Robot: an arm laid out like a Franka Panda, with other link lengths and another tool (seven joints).
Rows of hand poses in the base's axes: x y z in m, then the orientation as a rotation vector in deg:
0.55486, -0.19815, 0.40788, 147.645, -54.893, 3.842
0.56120, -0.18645, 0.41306, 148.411, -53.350, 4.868
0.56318, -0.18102, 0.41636, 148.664, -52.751, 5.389
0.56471, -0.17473, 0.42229, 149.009, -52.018, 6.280
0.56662, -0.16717, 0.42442, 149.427, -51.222, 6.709
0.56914, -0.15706, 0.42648, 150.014, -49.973, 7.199
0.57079, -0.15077, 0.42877, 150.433, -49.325, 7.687
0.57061, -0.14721, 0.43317, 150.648, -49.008, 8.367
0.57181, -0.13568, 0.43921, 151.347, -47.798, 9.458
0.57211, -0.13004, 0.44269, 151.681, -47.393, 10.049
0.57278, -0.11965, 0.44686, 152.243, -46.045, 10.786
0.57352, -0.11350, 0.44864, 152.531, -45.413, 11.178
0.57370, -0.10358, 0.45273, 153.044, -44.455, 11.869
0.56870, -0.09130, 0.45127, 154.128, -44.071, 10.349
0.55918, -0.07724, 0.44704, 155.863, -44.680, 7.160
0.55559, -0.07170, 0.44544, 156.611, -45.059, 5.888
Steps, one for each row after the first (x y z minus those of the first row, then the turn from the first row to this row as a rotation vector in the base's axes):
0.00634, 0.01170, 0.00518, 0.006, -0.510, 1.344
0.00832, 0.01713, 0.00848, -0.053, -0.780, 1.871
0.00985, 0.02342, 0.01441, -0.141, -1.290, 2.560
0.01176, 0.03098, 0.01654, -0.078, -1.499, 3.243
0.01428, 0.04109, 0.01860, 0.007, -1.689, 4.271
0.01593, 0.04738, 0.02089, 0.111, -1.975, 4.864
0.01575, 0.05094, 0.02529, 0.084, -2.412, 5.218
0.01695, 0.06247, 0.03133, 0.186, -3.049, 6.326
0.01725, 0.06811, 0.03481, 0.272, -3.440, 6.751
0.01792, 0.07850, 0.03898, 0.302, -3.779, 7.865
0.01866, 0.08465, 0.04076, 0.335, -3.977, 8.399
0.01884, 0.09457, 0.04485, 0.444, -4.364, 9.237
0.01384, 0.10685, 0.04339, 1.628, -3.545, 9.520
0.00432, 0.12091, 0.03916, 3.991, -2.032, 9.070
0.00073, 0.12645, 0.03756, 5.028, -1.488, 8.816

